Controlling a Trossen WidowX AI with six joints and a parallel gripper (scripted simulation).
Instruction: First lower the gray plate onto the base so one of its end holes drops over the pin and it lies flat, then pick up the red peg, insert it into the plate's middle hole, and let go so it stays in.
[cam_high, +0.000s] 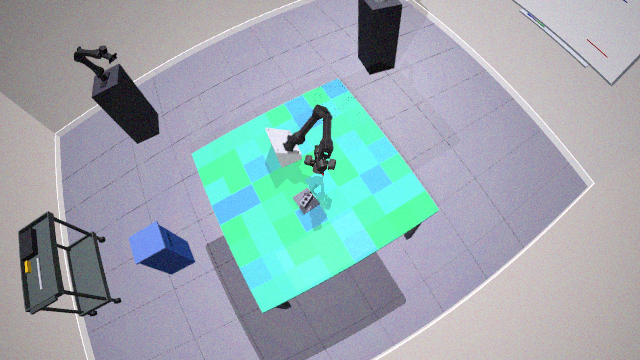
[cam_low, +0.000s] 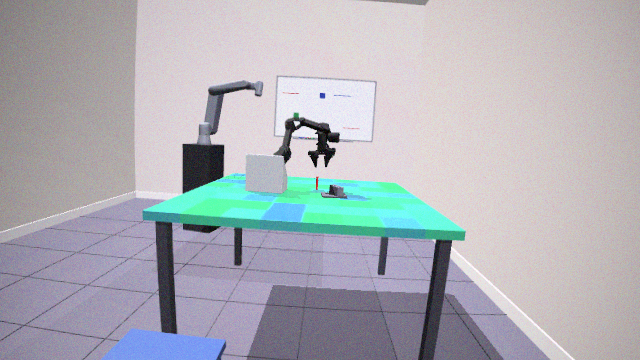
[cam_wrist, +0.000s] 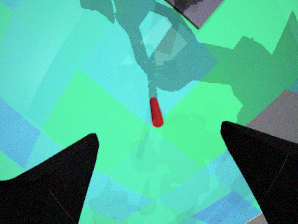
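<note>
Now: gripper tip 20 mm past the red peg, 10 mm to the right of it and 100 mm above it. From my gripper tip the other things lie so: gray plate 120 mm ahead, 150 mm to the right, 100 mm below.
</note>
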